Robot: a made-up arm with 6 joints. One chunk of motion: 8 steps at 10 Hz.
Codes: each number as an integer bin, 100 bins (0 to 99) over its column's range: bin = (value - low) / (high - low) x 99, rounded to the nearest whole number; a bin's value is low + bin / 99 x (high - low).
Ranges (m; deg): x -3.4..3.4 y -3.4..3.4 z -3.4..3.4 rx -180..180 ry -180..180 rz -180..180
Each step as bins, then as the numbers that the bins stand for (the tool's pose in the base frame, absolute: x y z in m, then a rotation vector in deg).
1 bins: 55 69 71 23 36 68
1 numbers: 0.3778 1.3394 1.4768 -96.36 -49.09 67.27
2 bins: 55 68 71 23 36 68
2 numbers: 0.3778 1.2707 1.4768 -96.36 -49.09 67.27
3 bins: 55 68 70 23 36 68
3 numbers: 0.3778 1.2707 1.4081 -96.36 -49.09 67.27
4 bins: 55 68 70 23 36 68
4 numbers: 0.3778 1.2707 1.4081 -96.36 -49.09 67.27
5 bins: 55 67 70 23 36 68
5 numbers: 0.3778 1.2020 1.4081 -96.36 -49.09 67.27
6 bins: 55 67 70 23 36 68
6 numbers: 0.3778 1.2020 1.4081 -96.36 -49.09 67.27
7 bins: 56 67 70 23 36 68
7 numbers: 0.4465 1.2020 1.4081 -96.36 -49.09 67.27
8 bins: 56 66 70 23 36 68
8 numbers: 0.4465 1.1333 1.4081 -96.36 -49.09 67.27
